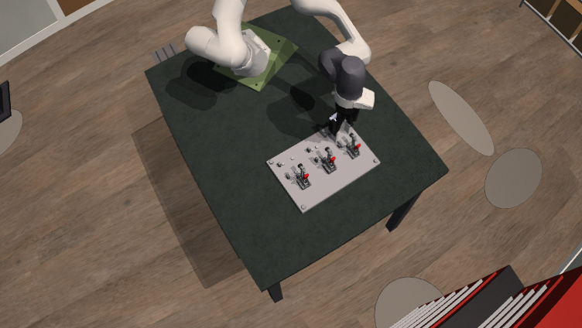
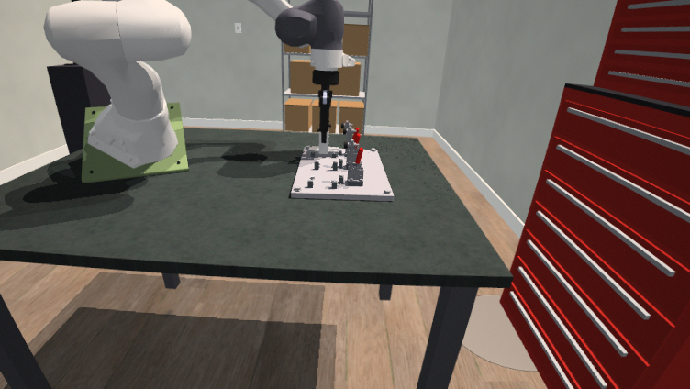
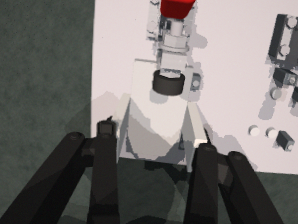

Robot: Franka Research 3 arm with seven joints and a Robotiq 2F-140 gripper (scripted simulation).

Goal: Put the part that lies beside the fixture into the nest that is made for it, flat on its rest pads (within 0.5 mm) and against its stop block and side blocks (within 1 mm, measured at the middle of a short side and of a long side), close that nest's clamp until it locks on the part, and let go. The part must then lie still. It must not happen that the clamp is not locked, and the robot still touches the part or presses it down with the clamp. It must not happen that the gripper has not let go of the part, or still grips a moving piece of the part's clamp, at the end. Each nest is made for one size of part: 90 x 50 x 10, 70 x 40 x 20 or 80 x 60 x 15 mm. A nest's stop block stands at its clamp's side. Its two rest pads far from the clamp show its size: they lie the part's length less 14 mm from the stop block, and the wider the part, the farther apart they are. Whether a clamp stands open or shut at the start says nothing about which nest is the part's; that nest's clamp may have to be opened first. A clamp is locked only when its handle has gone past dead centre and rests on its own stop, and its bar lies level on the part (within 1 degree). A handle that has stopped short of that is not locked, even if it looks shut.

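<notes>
The part lies 3 cm below my hand. Round my hand: light grey fixture plate: 6 cm ahead, 11 cm to the right, 5 cm below; clamp: 8 cm ahead.
</notes>
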